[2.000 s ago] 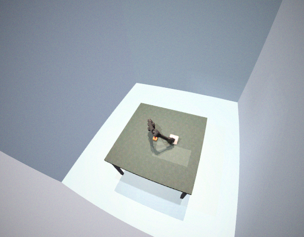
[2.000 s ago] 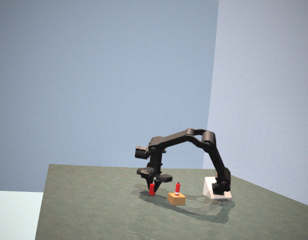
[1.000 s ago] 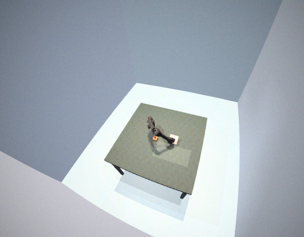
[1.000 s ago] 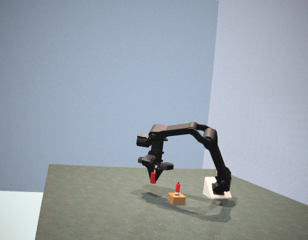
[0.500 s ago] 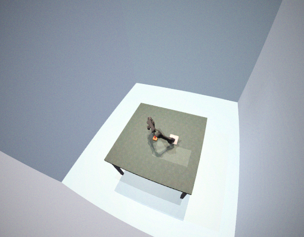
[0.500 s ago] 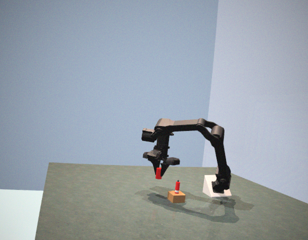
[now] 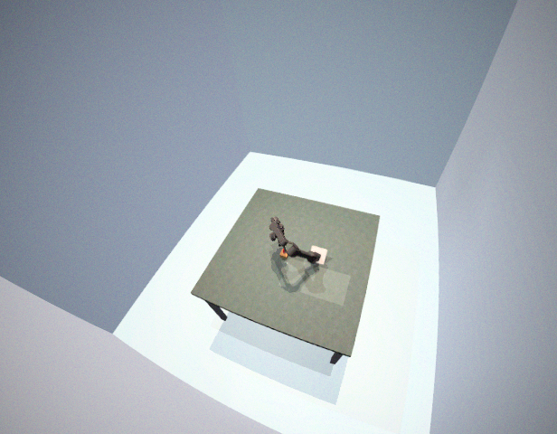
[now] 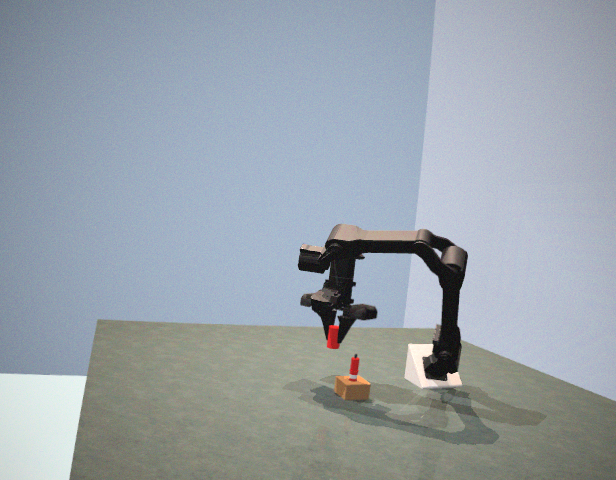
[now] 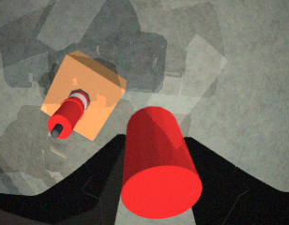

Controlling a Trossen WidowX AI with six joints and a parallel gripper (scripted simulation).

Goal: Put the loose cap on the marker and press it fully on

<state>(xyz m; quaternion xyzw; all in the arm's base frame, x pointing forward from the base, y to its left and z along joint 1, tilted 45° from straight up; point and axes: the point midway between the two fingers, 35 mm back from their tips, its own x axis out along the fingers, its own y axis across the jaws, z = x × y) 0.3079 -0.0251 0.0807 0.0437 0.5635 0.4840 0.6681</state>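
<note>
My gripper tip is now 10 cm above the orange holder block, 4 cm to the right of it and 4 cm past it. The rest, counted from my gripper tip: red cap (1 cm above).
</note>
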